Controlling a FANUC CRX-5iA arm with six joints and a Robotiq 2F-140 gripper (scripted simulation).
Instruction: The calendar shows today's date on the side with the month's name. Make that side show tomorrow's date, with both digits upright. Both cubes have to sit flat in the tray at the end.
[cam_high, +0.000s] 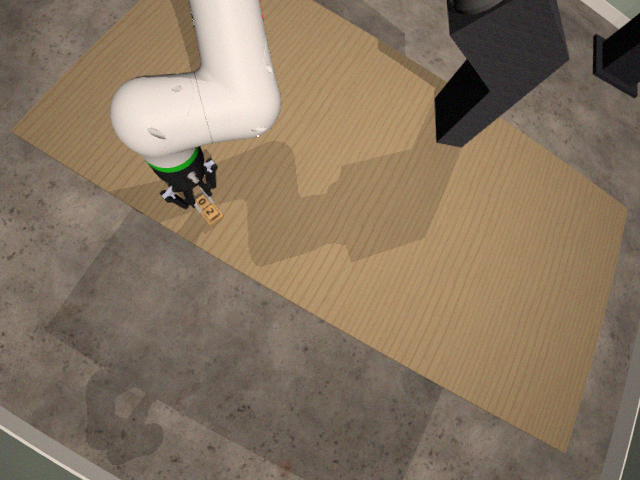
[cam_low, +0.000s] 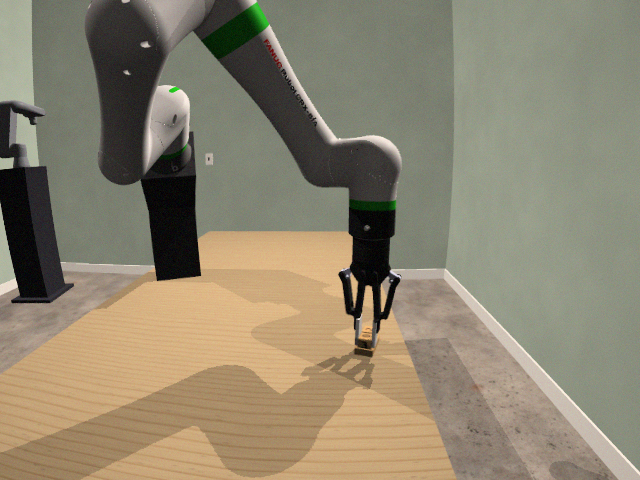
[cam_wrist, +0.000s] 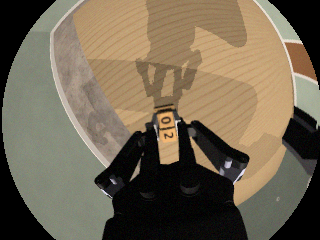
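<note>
Now: hand 4 cm above the wooden tray, 1 cm to the right of it and 1 cm short of it.
</note>
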